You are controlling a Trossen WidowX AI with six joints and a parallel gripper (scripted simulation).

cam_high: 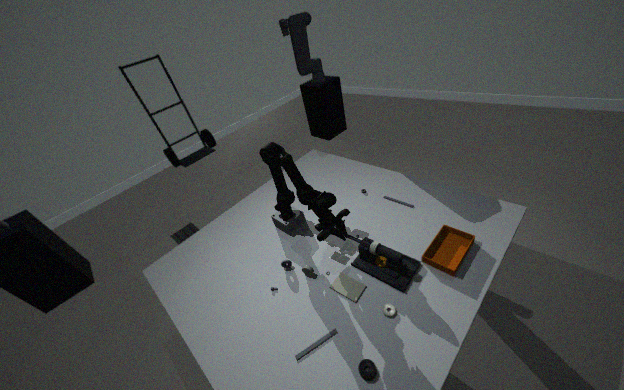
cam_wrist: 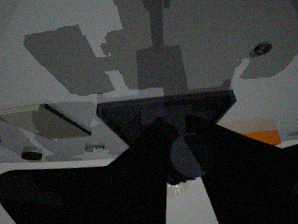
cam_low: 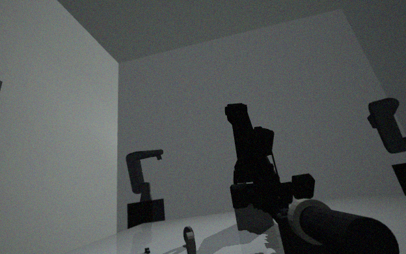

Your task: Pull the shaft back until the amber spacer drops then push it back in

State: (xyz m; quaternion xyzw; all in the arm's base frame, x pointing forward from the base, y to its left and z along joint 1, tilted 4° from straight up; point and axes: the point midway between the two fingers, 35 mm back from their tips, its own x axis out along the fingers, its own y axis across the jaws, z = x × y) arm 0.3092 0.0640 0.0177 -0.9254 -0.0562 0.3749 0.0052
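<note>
Right now the thin shaft is 60 mm ahead of my gripper tip, 10 mm to the left of it and 30 mm above it. From my gripper tip the other things lie so: pale spacer: 150 mm ahead, 20 mm to the left, 30 mm above; amber spacer: 170 mm ahead, 20 mm to the left, 40 mm below; pale flat plate: 130 mm ahead, 150 mm to the right, 50 mm below.
</note>
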